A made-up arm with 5 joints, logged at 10 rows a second.
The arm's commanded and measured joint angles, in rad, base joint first. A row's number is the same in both.
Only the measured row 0 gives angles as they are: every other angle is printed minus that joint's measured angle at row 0.
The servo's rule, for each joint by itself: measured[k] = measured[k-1] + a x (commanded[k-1-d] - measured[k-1]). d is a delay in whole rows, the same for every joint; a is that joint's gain. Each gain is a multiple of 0.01, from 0.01 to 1. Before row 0 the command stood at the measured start. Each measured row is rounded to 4 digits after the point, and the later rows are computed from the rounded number. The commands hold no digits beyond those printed.
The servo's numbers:
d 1
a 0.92 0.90 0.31 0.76 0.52
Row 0, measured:
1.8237, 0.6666, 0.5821, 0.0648, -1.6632
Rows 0 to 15, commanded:
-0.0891, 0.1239, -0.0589, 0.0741, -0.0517
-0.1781, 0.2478, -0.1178, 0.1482, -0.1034
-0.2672, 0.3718, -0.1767, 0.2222, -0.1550
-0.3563, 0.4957, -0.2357, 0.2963, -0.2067
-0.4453, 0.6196, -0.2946, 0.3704, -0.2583
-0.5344, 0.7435, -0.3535, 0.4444, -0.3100
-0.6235, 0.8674, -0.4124, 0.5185, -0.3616
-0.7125, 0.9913, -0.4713, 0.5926, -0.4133
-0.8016, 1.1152, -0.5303, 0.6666, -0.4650
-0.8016, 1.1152, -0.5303, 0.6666, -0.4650
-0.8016, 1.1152, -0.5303, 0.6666, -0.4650
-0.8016, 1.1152, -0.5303, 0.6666, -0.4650
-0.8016, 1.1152, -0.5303, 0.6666, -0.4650
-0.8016, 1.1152, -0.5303, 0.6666, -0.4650
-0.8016, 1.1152, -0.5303, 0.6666, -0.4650
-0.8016, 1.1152, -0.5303, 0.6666, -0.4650
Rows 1 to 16, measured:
0.0000, 0.0000, 0.0000, 0.0000, 0.0000
-0.0820, 0.1115, -0.0183, 0.0563, -0.0269
-0.1704, 0.2342, -0.0491, 0.1261, -0.0667
-0.2595, 0.3580, -0.0887, 0.1991, -0.1126
-0.3486, 0.4819, -0.1343, 0.2730, -0.1615
-0.4376, 0.6058, -0.1840, 0.3470, -0.2118
-0.5267, 0.7297, -0.2365, 0.4210, -0.2629
-0.6158, 0.8536, -0.2910, 0.4951, -0.3142
-0.7048, 0.9775, -0.3469, 0.5692, -0.3657
-0.7939, 1.1014, -0.4038, 0.6432, -0.4173
-0.8010, 1.1138, -0.4430, 0.6610, -0.4421
-0.8016, 1.1151, -0.4701, 0.6653, -0.4540
-0.8016, 1.1152, -0.4888, 0.6663, -0.4597
-0.8016, 1.1152, -0.5017, 0.6665, -0.4625
-0.8016, 1.1152, -0.5106, 0.6666, -0.4638
-0.8016, 1.1152, -0.5167, 0.6666, -0.4644

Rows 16 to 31, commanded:
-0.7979, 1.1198, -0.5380, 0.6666, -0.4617
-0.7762, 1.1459, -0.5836, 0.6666, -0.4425
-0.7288, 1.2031, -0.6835, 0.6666, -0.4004
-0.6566, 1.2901, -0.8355, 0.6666, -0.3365
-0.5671, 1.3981, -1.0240, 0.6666, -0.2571
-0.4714, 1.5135, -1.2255, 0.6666, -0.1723
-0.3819, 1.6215, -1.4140, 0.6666, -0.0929
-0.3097, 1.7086, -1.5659, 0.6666, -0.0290
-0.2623, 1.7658, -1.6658, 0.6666, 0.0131
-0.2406, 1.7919, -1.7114, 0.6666, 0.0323
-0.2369, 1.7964, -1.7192, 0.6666, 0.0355
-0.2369, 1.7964, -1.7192, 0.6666, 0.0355
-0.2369, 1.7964, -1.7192, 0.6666, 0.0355
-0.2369, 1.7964, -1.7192, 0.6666, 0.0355
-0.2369, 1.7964, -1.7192, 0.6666, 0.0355
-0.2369, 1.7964, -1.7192, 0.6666, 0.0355
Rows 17 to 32, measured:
-0.8016, 1.1152, -0.5209, 0.6666, -0.4647
-0.7982, 1.1193, -0.5262, 0.6666, -0.4631
-0.7780, 1.1432, -0.5440, 0.6666, -0.4524
-0.7327, 1.1971, -0.5872, 0.6666, -0.4254
-0.6627, 1.2808, -0.6642, 0.6666, -0.3792
-0.5747, 1.3864, -0.7757, 0.6666, -0.3157
-0.4797, 1.5008, -0.9151, 0.6666, -0.2411
-0.3897, 1.6094, -1.0698, 0.6666, -0.1640
-0.3161, 1.6987, -1.2236, 0.6666, -0.0938
-0.2666, 1.7591, -1.3607, 0.6666, -0.0382
-0.2427, 1.7886, -1.4694, 0.6666, -0.0015
-0.2374, 1.7956, -1.5468, 0.6666, 0.0177
-0.2369, 1.7963, -1.6002, 0.6666, 0.0270
-0.2369, 1.7964, -1.6371, 0.6666, 0.0314
-0.2369, 1.7964, -1.6626, 0.6666, 0.0335
-0.2369, 1.7964, -1.6801, 0.6666, 0.0345

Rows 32 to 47, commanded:
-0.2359, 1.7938, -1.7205, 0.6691, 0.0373
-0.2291, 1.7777, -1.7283, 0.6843, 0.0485
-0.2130, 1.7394, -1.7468, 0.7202, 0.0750
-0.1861, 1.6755, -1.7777, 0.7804, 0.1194
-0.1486, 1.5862, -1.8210, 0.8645, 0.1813
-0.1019, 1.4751, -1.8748, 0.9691, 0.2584
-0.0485, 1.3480, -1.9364, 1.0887, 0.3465
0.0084, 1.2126, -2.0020, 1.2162, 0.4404
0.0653, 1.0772, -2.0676, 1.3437, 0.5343
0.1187, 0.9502, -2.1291, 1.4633, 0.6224
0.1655, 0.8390, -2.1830, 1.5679, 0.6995
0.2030, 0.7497, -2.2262, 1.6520, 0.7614
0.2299, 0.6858, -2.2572, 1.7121, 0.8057
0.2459, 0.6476, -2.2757, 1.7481, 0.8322
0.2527, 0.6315, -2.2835, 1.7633, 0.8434
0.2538, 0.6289, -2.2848, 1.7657, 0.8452
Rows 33 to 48, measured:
-0.2369, 1.7964, -1.6922, 0.6666, 0.0350
-0.2360, 1.7941, -1.7010, 0.6685, 0.0362
-0.2297, 1.7793, -1.7095, 0.6805, 0.0426
-0.2143, 1.7434, -1.7211, 0.7107, 0.0594
-0.1884, 1.6823, -1.7386, 0.7637, 0.0906
-0.1518, 1.5958, -1.7641, 0.8403, 0.1378
-0.1059, 1.4872, -1.7984, 0.9382, 0.2005
-0.0531, 1.3619, -1.8412, 1.0526, 0.2764
0.0035, 1.2275, -1.8910, 1.1769, 0.3617
0.0604, 1.0922, -1.9457, 1.3037, 0.4515
0.1140, 0.9644, -2.0026, 1.4250, 0.5404
0.1614, 0.8515, -2.0585, 1.5336, 0.6231
0.1997, 0.7599, -2.1105, 1.6236, 0.6950
0.2275, 0.6932, -2.1560, 1.6909, 0.7526
0.2444, 0.6522, -2.1931, 1.7344, 0.7940
0.2520, 0.6336, -2.2211, 1.7564, 0.8197

